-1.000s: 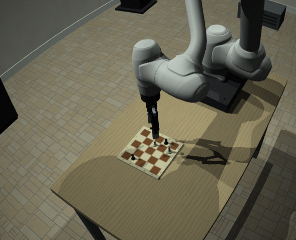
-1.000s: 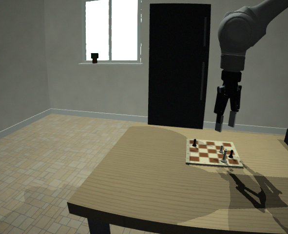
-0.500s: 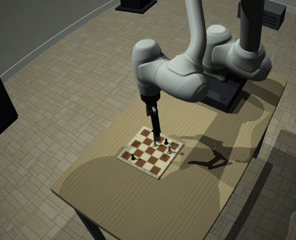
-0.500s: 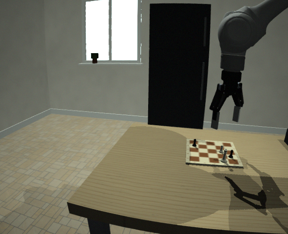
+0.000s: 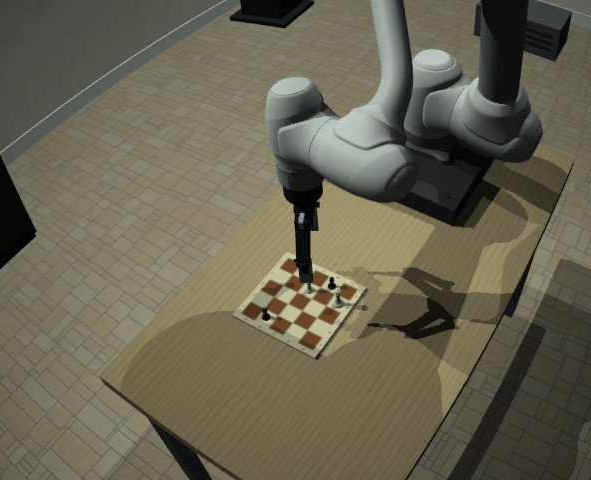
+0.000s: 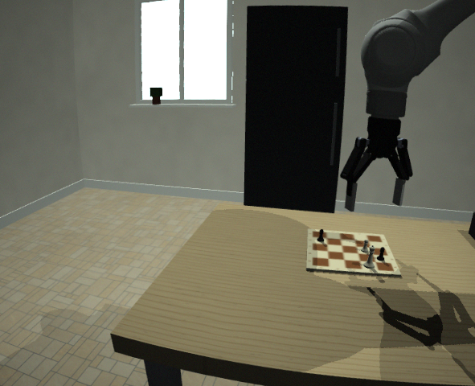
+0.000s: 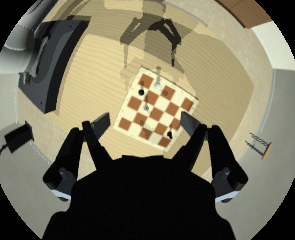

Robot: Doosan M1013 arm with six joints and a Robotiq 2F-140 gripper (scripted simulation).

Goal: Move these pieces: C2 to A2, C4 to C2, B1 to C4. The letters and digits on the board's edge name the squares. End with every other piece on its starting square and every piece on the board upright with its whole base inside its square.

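My hand is 1 cm short of the tall white piece, 7 cm to the right of it and 10 cm above it. Also, from my hand: small white piece (1 cm to the right, 12 cm below); small chessboard (4 cm ahead, 1 cm to the right, 13 cm below).
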